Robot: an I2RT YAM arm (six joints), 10 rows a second.
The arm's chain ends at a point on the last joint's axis. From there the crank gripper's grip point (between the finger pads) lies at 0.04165 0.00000 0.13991 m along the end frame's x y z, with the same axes.
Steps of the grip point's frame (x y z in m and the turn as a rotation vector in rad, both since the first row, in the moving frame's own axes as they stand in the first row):
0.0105 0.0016 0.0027 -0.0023 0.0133 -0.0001
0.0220 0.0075 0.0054 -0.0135 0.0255 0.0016
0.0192 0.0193 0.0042 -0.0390 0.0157 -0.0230
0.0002 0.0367 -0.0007 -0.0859 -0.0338 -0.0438
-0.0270 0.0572 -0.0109 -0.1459 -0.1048 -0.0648
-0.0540 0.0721 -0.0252 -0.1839 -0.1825 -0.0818
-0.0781 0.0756 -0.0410 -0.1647 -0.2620 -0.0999
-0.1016 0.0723 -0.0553 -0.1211 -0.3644 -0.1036
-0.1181 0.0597 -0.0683 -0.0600 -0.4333 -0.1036
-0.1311 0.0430 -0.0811 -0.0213 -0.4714 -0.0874
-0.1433 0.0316 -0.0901 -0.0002 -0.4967 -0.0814
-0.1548 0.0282 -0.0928 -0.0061 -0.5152 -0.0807
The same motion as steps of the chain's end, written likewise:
0.0086 0.0013 0.0033 -0.0023 0.0133 -0.0001
0.0184 0.0055 0.0065 -0.0135 0.0255 0.0016
0.0170 0.0148 0.0050 -0.0390 0.0157 -0.0230
0.0047 0.0264 -0.0016 -0.0859 -0.0338 -0.0438
-0.0128 0.0388 -0.0132 -0.1459 -0.1048 -0.0648
-0.0290 0.0483 -0.0284 -0.1839 -0.1825 -0.0818
-0.0416 0.0543 -0.0454 -0.1647 -0.2620 -0.0999
-0.0499 0.0565 -0.0602 -0.1211 -0.3644 -0.1036
-0.0559 0.0521 -0.0727 -0.0600 -0.4333 -0.1036
-0.0631 0.0406 -0.0847 -0.0213 -0.4714 -0.0874
-0.0715 0.0321 -0.0930 -0.0002 -0.4967 -0.0814
-0.0804 0.0277 -0.0952 -0.0061 -0.5152 -0.0807

